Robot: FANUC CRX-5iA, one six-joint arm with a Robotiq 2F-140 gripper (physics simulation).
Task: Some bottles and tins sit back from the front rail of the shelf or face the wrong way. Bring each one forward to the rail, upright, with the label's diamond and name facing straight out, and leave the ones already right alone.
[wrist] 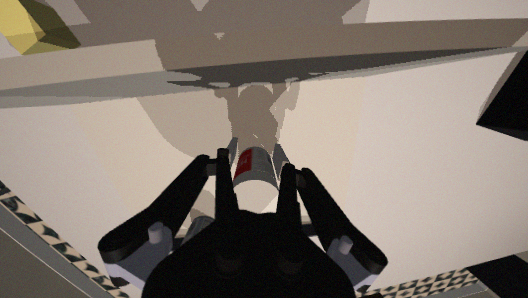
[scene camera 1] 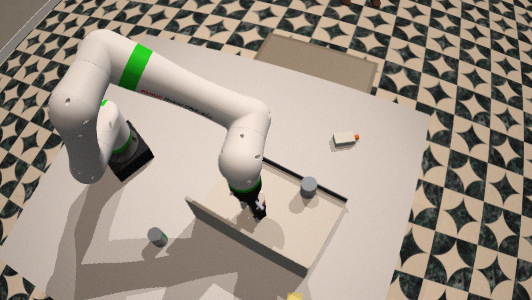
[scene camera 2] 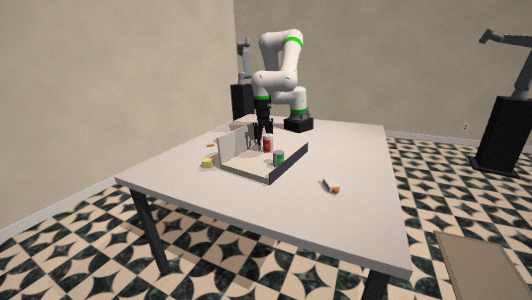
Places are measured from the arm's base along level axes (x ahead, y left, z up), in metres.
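Pixels of known places: gripper, fingertip midpoint: (wrist: 255, 148) (scene camera 1: 252, 213) (scene camera 2: 264, 148); arm's base at its link origin: (scene camera 1: 121, 146) (scene camera 2: 298, 118).
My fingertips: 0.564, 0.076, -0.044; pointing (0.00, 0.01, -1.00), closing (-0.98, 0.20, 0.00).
Observation:
Ahead of a thing's pixels: the offset from my fingertips to its top centre, as dx, dy, dz. "pt": to the spot under its first point.
A white-capped bottle with a red label {+0.003, +0.028, +0.089} (scene camera 2: 268, 144) (wrist: 254, 167) stands upright on the shelf {pt +0.236, +0.092, -0.010} (scene camera 1: 325, 227) (scene camera 2: 245, 171), back from the dark front rail {+0.033, +0.199, +0.018} (scene camera 1: 330, 193) (scene camera 2: 289, 164). Its red label faces sideways, toward the shelf's end. My gripper (scene camera 1: 258, 212) (scene camera 2: 265, 142) (wrist: 255, 148) points down with its fingers closed in on both sides of this bottle, which they largely hide in scene camera 1. A grey-topped tin with a green label {+0.116, +0.173, +0.060} (scene camera 1: 309, 186) (scene camera 2: 278, 159) stands upright close to the rail; its diamond and name are too small to read. Another grey-topped tin {-0.223, -0.260, +0.027} (scene camera 1: 157, 237) stands on the table behind the shelf.
The shelf's tall back board (scene camera 1: 245, 236) (scene camera 2: 233, 145) stands behind the bottle. A yellow block {+0.281, -0.174, -0.005} (scene camera 1: 294, 297) (scene camera 2: 207, 163) (wrist: 20, 25) lies beyond it. A white box with an orange tip {+0.127, +0.452, -0.015} (scene camera 1: 344, 139) (scene camera 2: 330, 184) lies in front of the rail. A small orange piece {+0.073, -0.400, -0.035} (scene camera 2: 210, 145) lies behind the shelf.

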